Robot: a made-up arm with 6 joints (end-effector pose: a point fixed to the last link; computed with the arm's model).
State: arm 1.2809 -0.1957 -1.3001 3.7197 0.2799 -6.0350
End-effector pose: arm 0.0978 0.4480 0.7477 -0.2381 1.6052 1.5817
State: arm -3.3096 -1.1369 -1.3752 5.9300 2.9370 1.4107
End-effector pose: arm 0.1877 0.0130 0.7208 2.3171 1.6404 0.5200
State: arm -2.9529 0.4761 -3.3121 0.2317 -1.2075 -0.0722
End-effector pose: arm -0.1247 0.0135 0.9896 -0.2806 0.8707 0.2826
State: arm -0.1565 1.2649 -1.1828 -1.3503 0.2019 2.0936
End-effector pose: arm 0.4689 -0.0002 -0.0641 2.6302 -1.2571 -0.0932
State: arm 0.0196 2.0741 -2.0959 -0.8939 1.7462 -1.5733
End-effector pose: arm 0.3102 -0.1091 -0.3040 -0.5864 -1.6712 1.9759
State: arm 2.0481 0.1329 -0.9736 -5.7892 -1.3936 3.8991
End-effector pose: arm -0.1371 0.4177 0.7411 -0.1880 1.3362 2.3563
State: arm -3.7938 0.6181 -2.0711 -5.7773 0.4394 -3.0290
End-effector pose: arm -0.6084 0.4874 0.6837 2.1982 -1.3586 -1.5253
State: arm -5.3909 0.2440 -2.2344 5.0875 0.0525 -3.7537
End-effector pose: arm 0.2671 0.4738 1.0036 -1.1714 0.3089 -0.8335
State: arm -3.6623 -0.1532 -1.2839 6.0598 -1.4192 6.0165
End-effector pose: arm -0.2451 0.1033 0.9451 0.1912 -0.3183 -0.7806
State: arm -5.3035 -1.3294 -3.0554 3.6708 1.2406 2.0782
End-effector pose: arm -0.4362 -0.7324 0.5243 1.3003 2.1227 -0.8787
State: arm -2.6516 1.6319 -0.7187 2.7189 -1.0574 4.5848
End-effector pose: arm -0.1495 -0.0029 0.1378 0.1532 1.4241 1.6790
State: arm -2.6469 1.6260 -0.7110 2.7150 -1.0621 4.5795
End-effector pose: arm -0.1509 -0.0037 0.1408 0.1387 1.4202 1.6817
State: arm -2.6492 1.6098 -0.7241 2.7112 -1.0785 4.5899
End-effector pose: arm -0.1575 -0.0065 0.1407 0.1508 1.4378 1.6923
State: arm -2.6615 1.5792 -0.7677 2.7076 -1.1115 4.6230
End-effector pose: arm -0.1723 -0.0121 0.1367 0.2044 1.4858 1.7136
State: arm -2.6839 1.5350 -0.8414 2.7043 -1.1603 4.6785
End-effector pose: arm -0.1964 -0.0203 0.1311 0.3063 1.5595 1.7430
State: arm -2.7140 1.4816 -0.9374 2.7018 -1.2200 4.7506
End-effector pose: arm -0.2288 -0.0298 0.1277 0.4556 1.6440 1.7734
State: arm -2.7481 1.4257 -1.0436 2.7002 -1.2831 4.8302
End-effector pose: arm -0.2661 -0.0385 0.1298 0.6399 1.7208 1.7969
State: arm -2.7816 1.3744 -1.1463 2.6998 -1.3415 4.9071
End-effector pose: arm -0.3026 -0.0446 0.1374 0.8352 1.7760 1.8083
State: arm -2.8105 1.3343 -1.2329 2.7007 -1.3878 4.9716
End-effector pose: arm -0.3328 -0.0475 0.1474 1.0108 1.8058 1.8076
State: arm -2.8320 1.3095 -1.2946 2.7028 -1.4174 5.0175
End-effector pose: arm -0.3532 -0.0479 0.1554 1.1410 1.8157 1.7999
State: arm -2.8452 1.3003 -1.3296 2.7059 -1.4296 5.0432
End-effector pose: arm -0.3634 -0.0470 0.1583 1.2159 1.8157 1.7904
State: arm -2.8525 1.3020 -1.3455 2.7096 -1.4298 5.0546
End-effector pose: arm -0.3665 -0.0457 0.1568 1.2497 1.8121 1.7820
